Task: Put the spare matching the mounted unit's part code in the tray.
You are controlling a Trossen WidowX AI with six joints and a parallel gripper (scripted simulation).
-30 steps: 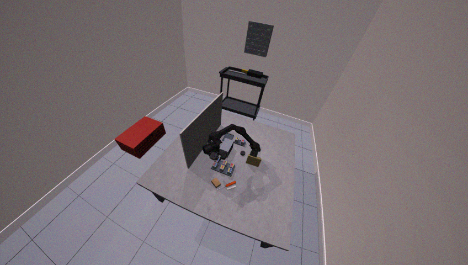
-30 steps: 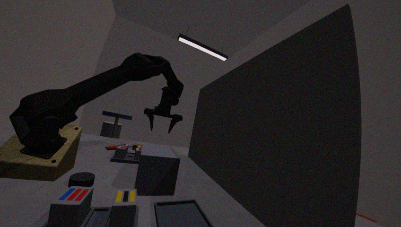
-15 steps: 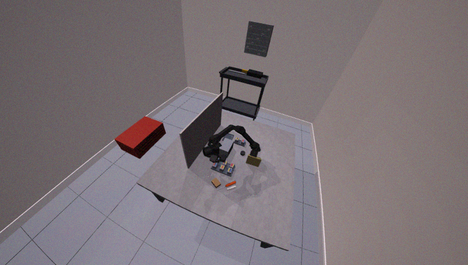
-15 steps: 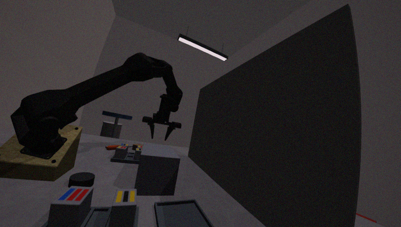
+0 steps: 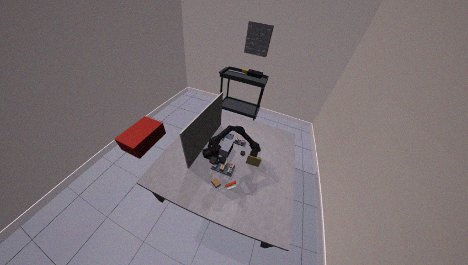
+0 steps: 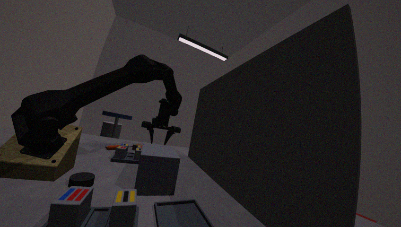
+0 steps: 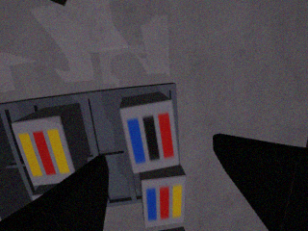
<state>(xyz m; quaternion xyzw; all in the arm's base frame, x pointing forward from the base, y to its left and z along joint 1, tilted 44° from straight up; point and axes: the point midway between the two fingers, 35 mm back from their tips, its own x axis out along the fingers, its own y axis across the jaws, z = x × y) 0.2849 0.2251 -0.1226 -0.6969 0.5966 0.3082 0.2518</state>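
Right now the tray is 410 mm to the right of my gripper tip, 70 mm below it and 50 mm ahead of it. From my gripper tip the other things lie so: brown block (140 mm to the left, 90 mm behind, 60 mm below); upright partition (220 mm to the right, 220 mm ahead, 150 mm above); mounted unit (220 mm to the right, 20 mm below).
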